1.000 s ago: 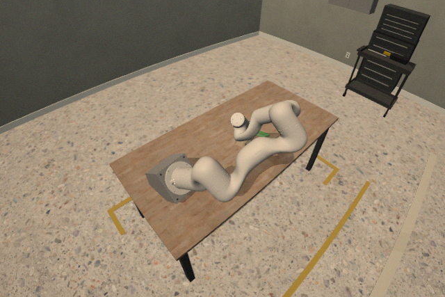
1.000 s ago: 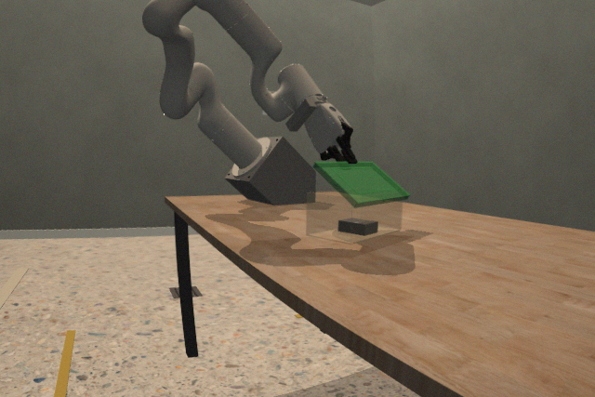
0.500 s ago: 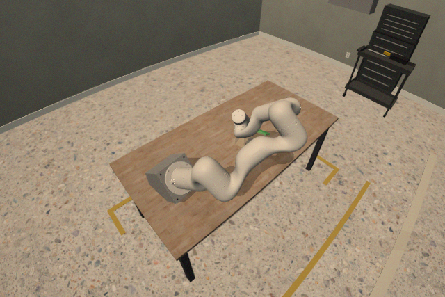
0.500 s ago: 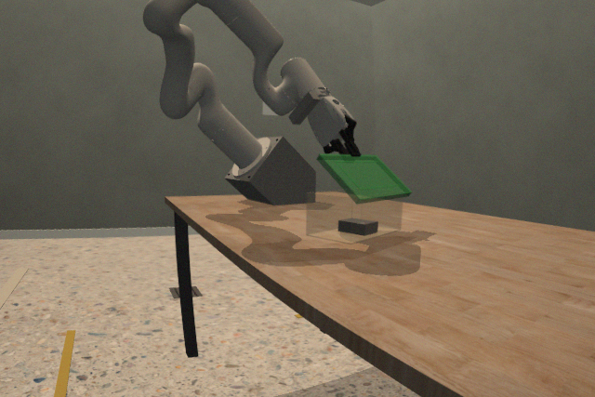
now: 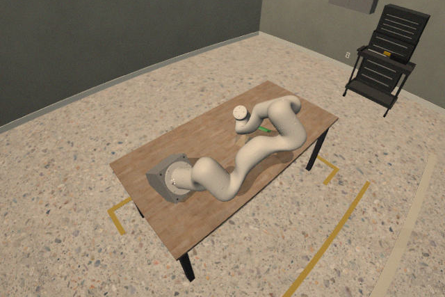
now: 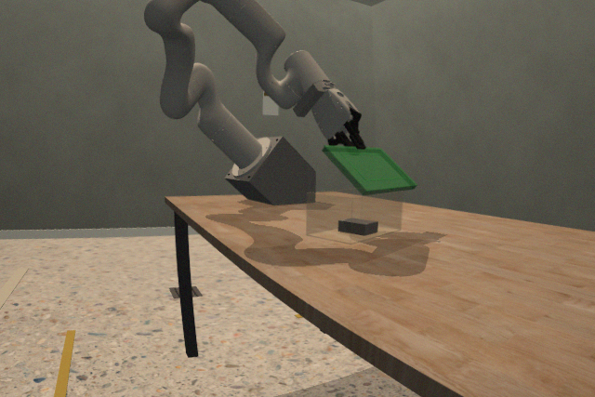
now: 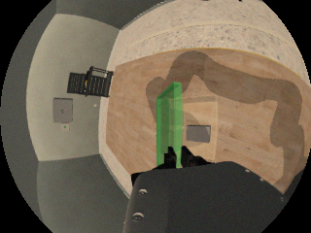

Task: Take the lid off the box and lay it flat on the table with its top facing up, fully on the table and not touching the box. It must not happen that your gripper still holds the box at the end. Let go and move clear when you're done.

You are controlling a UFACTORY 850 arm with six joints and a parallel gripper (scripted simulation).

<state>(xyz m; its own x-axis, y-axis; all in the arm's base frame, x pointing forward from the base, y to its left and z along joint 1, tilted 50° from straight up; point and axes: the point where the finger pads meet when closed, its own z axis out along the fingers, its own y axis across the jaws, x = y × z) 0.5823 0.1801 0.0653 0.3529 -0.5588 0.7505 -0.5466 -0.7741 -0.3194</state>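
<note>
Right now the green lid is 7 cm ahead of my hand, 1 cm to the left of it and 5 cm below it. Round my hand: box 2 cm ahead, 16 cm below.
</note>
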